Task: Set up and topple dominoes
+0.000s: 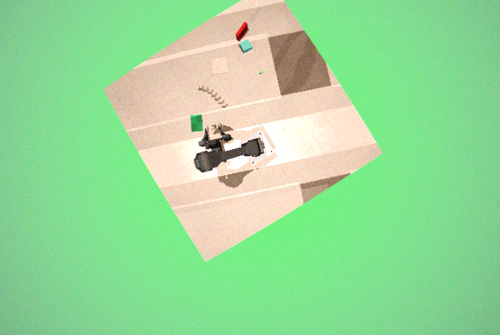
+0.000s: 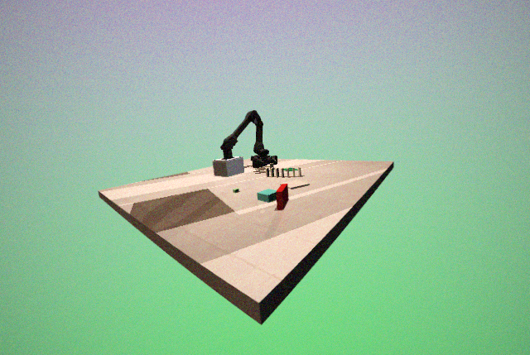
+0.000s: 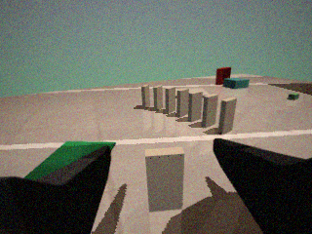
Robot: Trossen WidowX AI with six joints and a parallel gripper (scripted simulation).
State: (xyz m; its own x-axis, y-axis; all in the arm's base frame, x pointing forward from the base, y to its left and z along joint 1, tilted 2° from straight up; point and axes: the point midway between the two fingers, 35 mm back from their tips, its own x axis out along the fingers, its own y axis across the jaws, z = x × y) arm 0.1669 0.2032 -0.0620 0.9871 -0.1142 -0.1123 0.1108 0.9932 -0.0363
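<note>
The flat green patch lies 9 cm to the left of my gripper tip, 6 cm ahead of it and 5 cm below it. The rest, counted from my gripper tip: tiny green piece (39 cm to the right, 22 cm ahead, 4 cm below); then teal block (40 cm ahead, 36 cm to the right, 3 cm below); then red block (49 cm ahead, 37 cm to the right, 2 cm below).
</note>
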